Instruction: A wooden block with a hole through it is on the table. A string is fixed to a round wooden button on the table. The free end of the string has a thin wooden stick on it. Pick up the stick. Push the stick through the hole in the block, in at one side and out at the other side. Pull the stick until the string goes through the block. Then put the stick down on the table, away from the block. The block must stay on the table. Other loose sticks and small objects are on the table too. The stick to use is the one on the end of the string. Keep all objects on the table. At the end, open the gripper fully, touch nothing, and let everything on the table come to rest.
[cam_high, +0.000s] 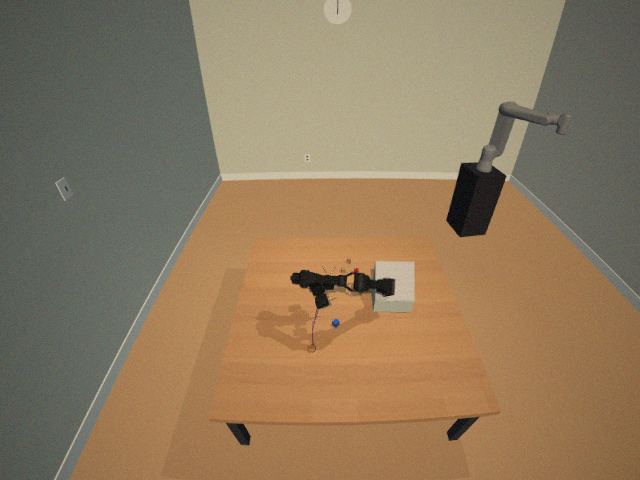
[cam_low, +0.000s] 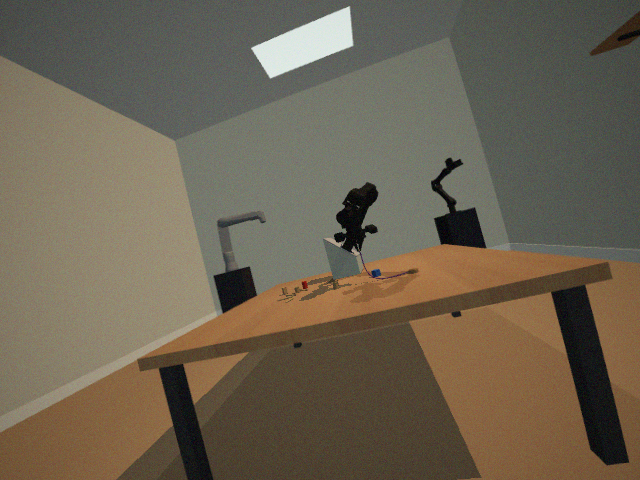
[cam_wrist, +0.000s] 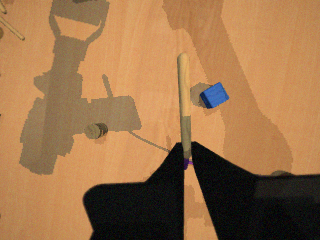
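My gripper tip is now 140 mm to the left of the wooden cylinder and 120 mm above it. From my gripper tip the other things lie so: blue block (120 mm below, 60 mm to the left, 60 mm behind); then thin wooden stick (10 mm behind, 10 mm above); then round wooden button (190 mm to the left, 130 mm below, 90 mm ahead).
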